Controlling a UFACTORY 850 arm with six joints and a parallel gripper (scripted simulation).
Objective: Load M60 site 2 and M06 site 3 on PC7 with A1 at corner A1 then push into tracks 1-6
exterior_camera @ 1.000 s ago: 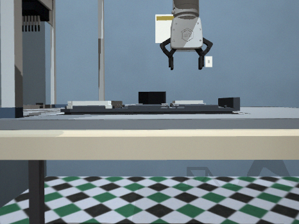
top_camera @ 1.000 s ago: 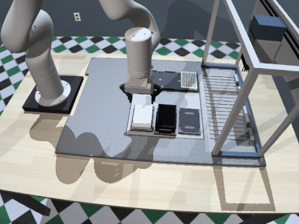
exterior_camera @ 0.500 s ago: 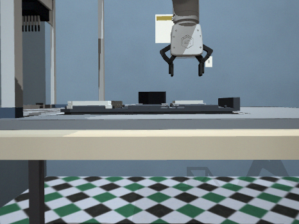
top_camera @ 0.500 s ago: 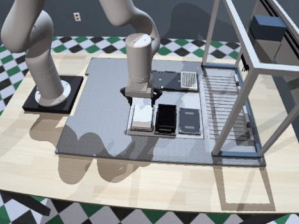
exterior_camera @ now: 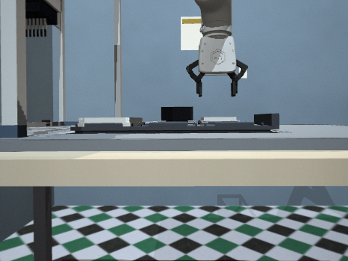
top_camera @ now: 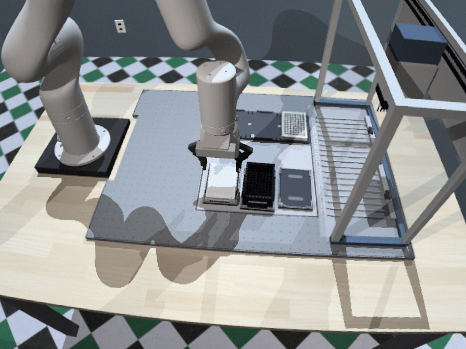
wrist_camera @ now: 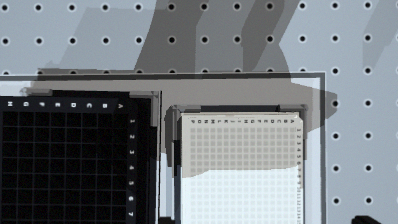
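The nest S1 lies 9 cm below my hand. Also, from my hand: carrier PC7: 25 cm to the left, 13 cm ahead, 8 cm below; nest S3: 22 cm ahead, 9 cm below, 1 cm to the right; plate: 24 cm to the left, 23 cm ahead, 7 cm below.
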